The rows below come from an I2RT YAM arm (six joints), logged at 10 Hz.
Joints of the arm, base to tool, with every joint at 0 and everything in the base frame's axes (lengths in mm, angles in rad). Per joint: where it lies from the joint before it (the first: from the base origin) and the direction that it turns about. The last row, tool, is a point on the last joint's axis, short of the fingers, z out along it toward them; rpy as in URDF.
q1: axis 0 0 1 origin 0.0 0.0 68.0
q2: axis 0 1 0 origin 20.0 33.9 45.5
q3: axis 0 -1 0 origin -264.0 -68.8 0.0
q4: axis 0 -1 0 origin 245.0 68.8 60.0
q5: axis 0 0 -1 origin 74.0 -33.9 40.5
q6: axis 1 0 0 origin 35.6 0.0 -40.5
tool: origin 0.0 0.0 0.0 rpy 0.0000 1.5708 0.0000
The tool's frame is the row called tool.
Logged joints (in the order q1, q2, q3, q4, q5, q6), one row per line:
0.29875 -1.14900 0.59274 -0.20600 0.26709 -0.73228
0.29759 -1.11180 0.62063 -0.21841 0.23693 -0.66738
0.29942 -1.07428 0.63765 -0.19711 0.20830 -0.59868
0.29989 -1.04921 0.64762 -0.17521 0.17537 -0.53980
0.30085 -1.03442 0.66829 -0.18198 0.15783 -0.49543
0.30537 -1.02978 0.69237 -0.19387 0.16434 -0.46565
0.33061 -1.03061 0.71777 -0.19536 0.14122 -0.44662
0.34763 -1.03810 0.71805 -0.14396 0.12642 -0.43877
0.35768 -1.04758 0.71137 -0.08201 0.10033 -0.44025
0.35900 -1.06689 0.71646 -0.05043 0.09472 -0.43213
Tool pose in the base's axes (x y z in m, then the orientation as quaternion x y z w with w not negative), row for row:
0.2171 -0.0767 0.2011 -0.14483 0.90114 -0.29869 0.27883
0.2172 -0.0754 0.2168 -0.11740 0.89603 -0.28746 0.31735
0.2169 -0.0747 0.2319 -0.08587 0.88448 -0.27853 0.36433
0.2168 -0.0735 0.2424 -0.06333 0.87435 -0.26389 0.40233
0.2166 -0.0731 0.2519 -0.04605 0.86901 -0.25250 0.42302
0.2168 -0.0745 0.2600 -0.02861 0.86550 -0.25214 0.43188
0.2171 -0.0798 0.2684 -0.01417 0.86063 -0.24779 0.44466
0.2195 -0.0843 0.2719 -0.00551 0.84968 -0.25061 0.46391
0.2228 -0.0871 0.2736 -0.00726 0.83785 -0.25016 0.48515
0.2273 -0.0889 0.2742 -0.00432 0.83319 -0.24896 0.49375
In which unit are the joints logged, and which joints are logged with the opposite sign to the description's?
The joints are logged in radians. Opposite sign: q1, q2.
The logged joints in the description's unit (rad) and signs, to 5 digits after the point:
-0.29875 1.14900 0.59274 -0.20600 0.26709 -0.73228
-0.29759 1.11180 0.62063 -0.21841 0.23693 -0.66738
-0.29942 1.07428 0.63765 -0.19711 0.20830 -0.59868
-0.29989 1.04921 0.64762 -0.17521 0.17537 -0.53980
-0.30085 1.03442 0.66829 -0.18198 0.15783 -0.49543
-0.30537 1.02978 0.69237 -0.19387 0.16434 -0.46565
-0.33061 1.03061 0.71777 -0.19536 0.14122 -0.44662
-0.34763 1.03810 0.71805 -0.14396 0.12642 -0.43877
-0.35768 1.04758 0.71137 -0.08201 0.10033 -0.44025
-0.35900 1.06689 0.71646 -0.05043 0.09472 -0.43213

